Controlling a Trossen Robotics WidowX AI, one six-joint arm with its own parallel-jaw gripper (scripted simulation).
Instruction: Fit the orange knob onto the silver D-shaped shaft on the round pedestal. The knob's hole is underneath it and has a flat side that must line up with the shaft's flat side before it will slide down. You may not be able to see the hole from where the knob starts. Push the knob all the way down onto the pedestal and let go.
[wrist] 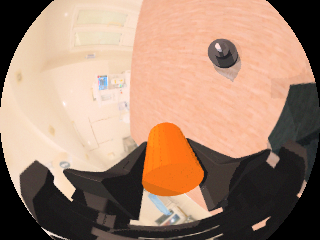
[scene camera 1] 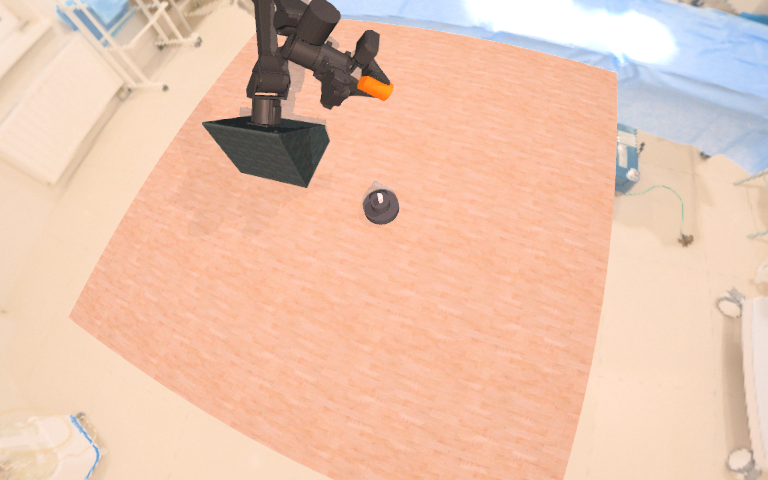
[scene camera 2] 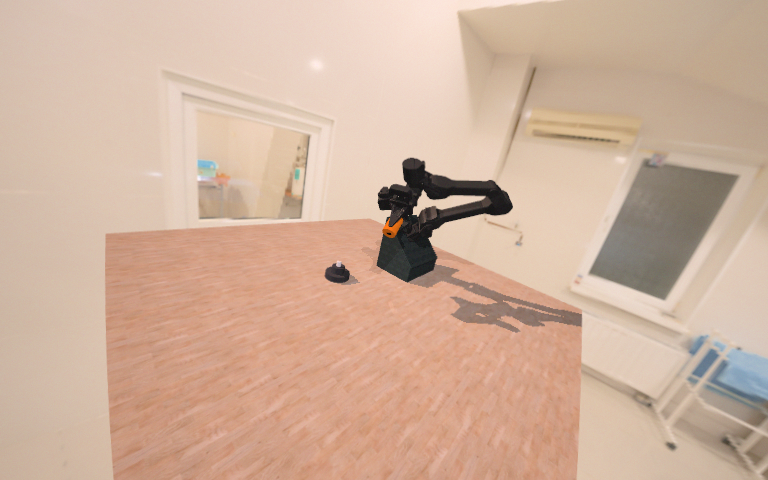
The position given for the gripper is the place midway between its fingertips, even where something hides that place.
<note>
The gripper [scene camera 1: 383, 90] holds an orange knob [wrist: 171, 168]. Further things: a pedestal [scene camera 1: 381, 206].
The gripper also shows in the wrist view [wrist: 166, 143] and in scene camera 2 [scene camera 2: 390, 231]. The pedestal shows as well in the wrist view [wrist: 223, 53].
</note>
